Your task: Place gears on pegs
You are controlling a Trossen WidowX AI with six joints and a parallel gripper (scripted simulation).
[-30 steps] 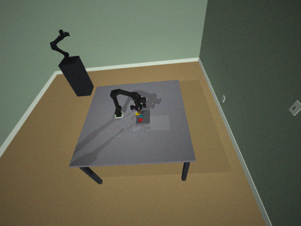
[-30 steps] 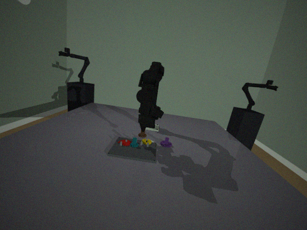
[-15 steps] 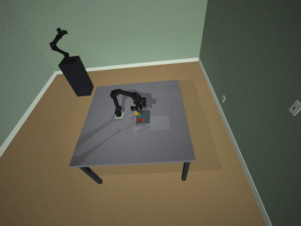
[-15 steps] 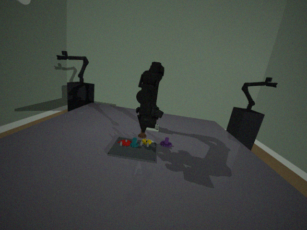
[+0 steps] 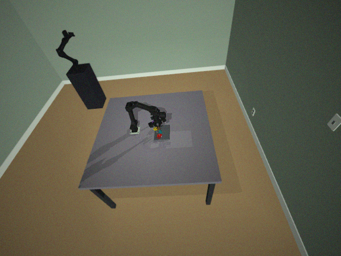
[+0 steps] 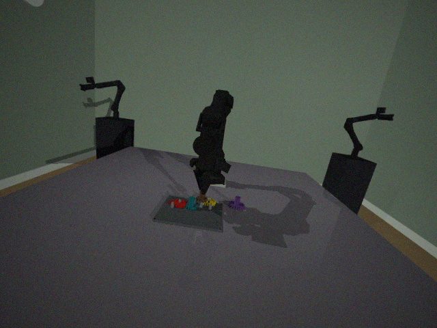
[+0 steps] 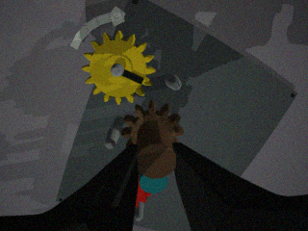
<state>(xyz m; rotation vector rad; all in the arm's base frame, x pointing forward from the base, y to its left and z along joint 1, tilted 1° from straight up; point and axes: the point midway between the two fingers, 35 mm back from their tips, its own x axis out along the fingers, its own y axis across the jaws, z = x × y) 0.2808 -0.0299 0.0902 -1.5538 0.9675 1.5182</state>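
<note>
The teal gear lies 40 mm below my gripper tip, 30 mm to the right of it and 20 mm ahead of it. Also, from my gripper tip: yellow gear 50 mm below, 40 mm behind, 30 mm to the left; then red gear 80 mm to the right, 50 mm below, 10 mm ahead; then brown gear 10 mm below.
</note>
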